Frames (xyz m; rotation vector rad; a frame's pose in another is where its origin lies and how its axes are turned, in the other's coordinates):
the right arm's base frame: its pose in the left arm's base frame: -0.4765 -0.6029 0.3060 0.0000 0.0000 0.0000
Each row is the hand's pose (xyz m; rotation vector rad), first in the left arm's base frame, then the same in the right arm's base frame.
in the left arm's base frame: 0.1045 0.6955 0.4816 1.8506 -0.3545 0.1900
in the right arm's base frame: 0.5810 1.2984 0.1756 1.8506 -0.3545 0.1900
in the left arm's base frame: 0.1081 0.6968 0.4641 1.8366 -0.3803 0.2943
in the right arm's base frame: 0.5846 1.2997 0.1581 1.8366 -0.3803 0.2943
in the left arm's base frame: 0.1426 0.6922 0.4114 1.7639 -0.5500 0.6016
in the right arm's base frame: 0.6191 1.2951 0.1054 1.7639 -0.5500 0.6016
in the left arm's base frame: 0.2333 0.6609 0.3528 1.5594 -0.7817 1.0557
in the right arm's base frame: 0.7098 1.2638 0.0468 1.5594 -0.7817 1.0557
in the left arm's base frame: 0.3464 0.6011 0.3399 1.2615 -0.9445 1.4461
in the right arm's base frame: 0.8229 1.2040 0.0339 1.2615 -0.9445 1.4461
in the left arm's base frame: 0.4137 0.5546 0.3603 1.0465 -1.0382 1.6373
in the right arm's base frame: 0.8902 1.1575 0.0543 1.0465 -1.0382 1.6373
